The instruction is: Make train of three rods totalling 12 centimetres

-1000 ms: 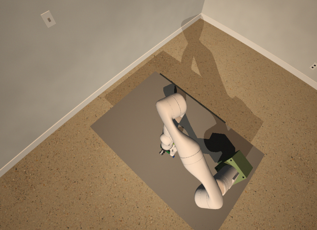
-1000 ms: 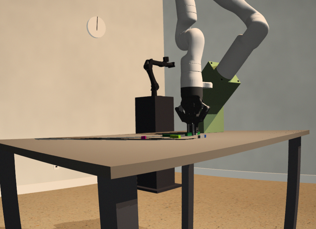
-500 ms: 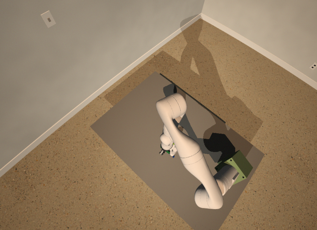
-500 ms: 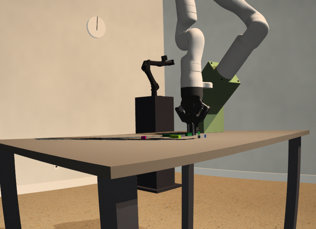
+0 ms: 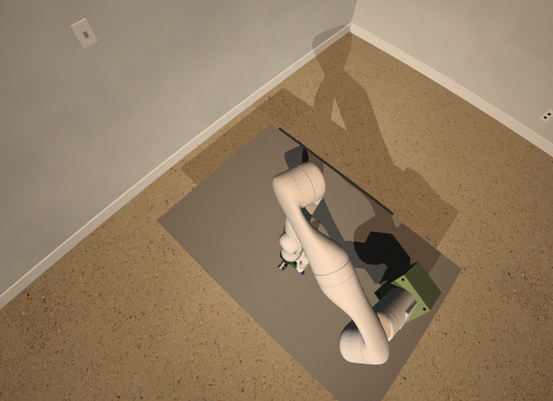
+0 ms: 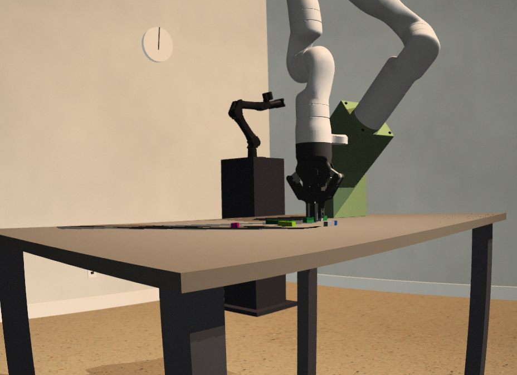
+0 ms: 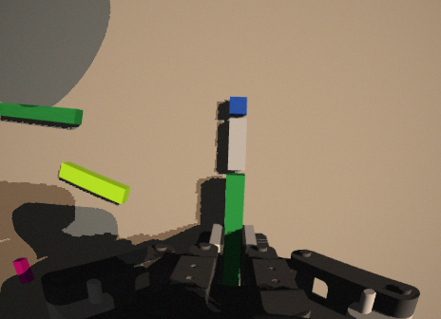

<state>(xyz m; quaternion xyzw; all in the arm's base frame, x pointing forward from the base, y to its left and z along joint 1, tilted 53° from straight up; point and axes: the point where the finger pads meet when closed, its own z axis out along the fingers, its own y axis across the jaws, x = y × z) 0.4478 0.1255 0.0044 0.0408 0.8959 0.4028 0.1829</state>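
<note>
Now: hand 10 mm above the green rod. Also, from my hand: blue rod (80 mm behind, 10 mm to the right, 30 mm below); lime rod (20 mm behind, 90 mm to the right, 30 mm below); grey rod (60 mm behind, 30 mm below).
</note>
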